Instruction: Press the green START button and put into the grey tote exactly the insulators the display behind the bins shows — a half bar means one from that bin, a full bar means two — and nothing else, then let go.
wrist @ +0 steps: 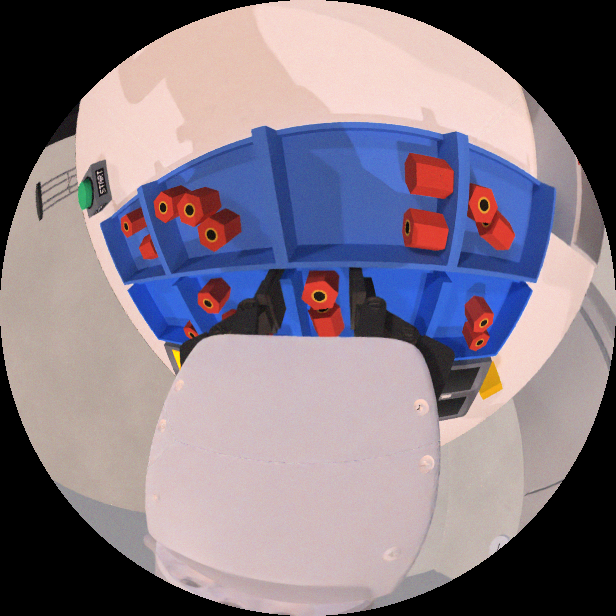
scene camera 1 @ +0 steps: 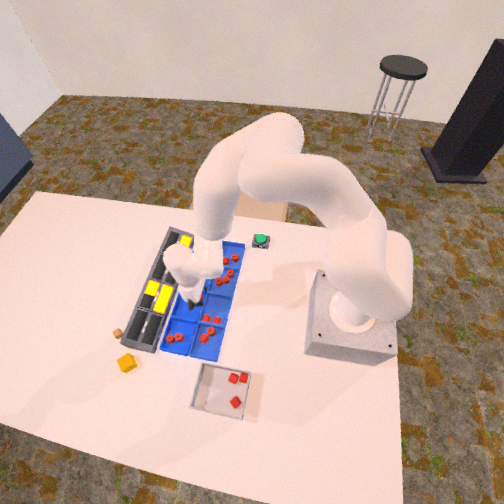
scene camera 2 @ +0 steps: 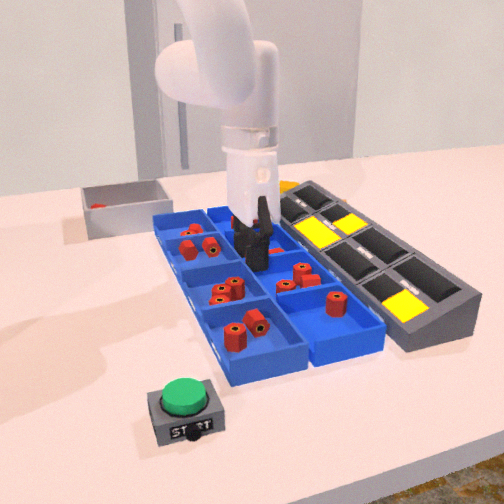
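Observation:
My gripper is down inside a middle compartment of the blue bin tray. In the wrist view its fingers are open and straddle a red insulator, with blue floor showing on both sides of it. A second insulator lies just behind. The grey tote holds three red insulators. The display behind the bins shows one full yellow bar and two half bars. The green START button stands in front of the tray.
Other compartments hold several red insulators. A yellow cube and a small tan block lie on the table beside the display's end. The arm base stands at the table's right. A stool and a dark cabinet stand on the floor beyond.

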